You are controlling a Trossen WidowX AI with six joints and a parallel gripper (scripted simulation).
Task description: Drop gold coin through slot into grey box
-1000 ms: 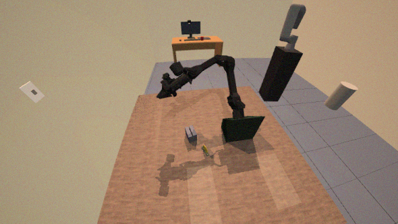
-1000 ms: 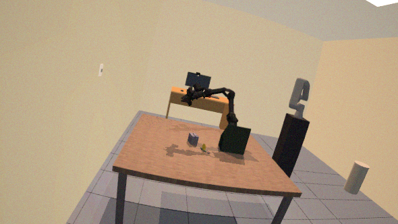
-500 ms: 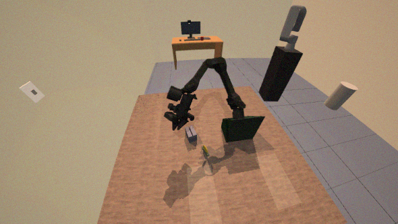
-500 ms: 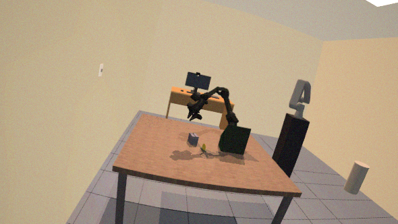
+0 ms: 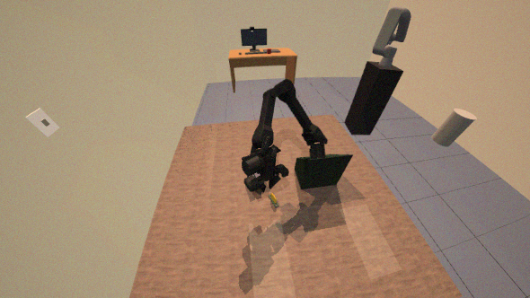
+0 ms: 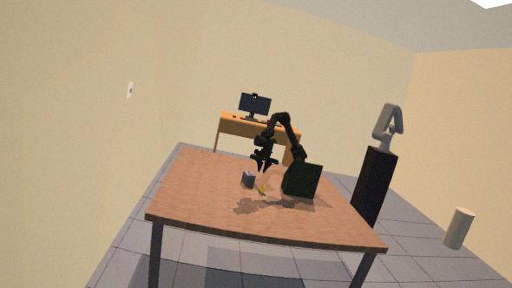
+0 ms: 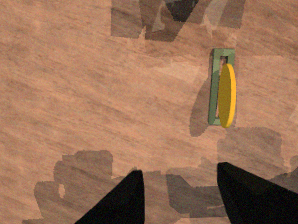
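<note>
Now: the gold coin 11 cm below my gripper tip, 4 cm behind it and 2 cm to the right of it.
</note>
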